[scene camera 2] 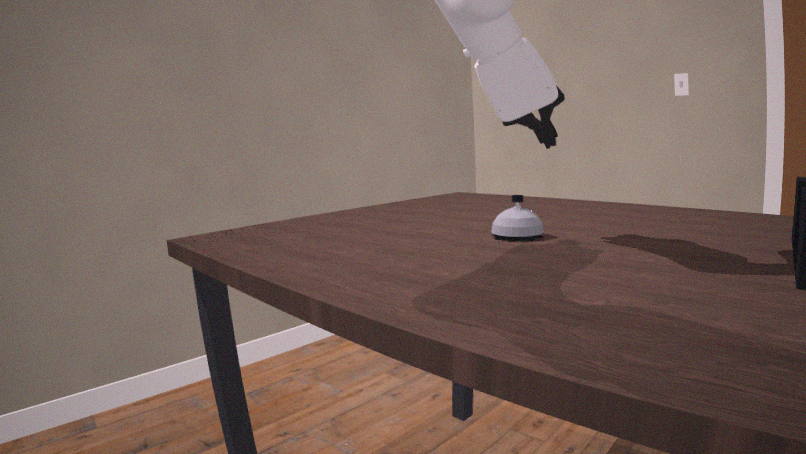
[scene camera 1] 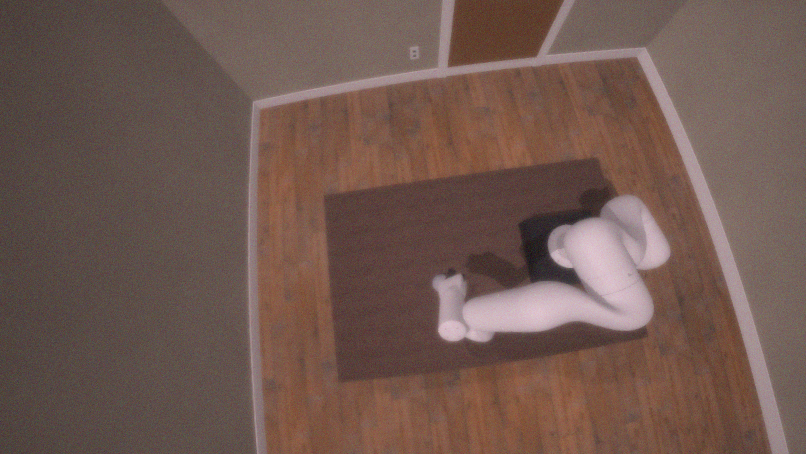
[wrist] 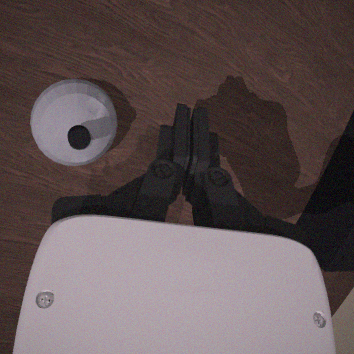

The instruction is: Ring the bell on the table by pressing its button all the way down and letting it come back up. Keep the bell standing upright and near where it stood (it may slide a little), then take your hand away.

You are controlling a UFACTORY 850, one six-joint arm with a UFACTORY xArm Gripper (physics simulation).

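The bell [scene camera 1: 437, 282] [scene camera 2: 517, 224] [wrist: 55, 117] is a pale grey dome standing upright on the brown table [scene camera 1: 383, 242] [scene camera 2: 338, 253] [wrist: 150, 30]. Its black button [scene camera 2: 517, 198] [wrist: 79, 137] stands raised on top; in scene camera 1 the bell is partly hidden by the arm's hand. My gripper [scene camera 2: 549, 145] [wrist: 186, 125] is shut and empty. It tilts down and hangs well above the table, apart from the bell. In scene camera 2 its tips are above and a little right of the button; in the wrist view the bell lies left of the fingers.
A black block [scene camera 1: 538, 245] [scene camera 2: 799, 236] [wrist: 337, 230] stands on the table at the arm's base. The white arm [scene camera 1: 524, 310] [scene camera 2: 490, 33] reaches over the table and casts shadows on it. The table's near left corner [scene camera 2: 172, 245] shows in scene camera 2.
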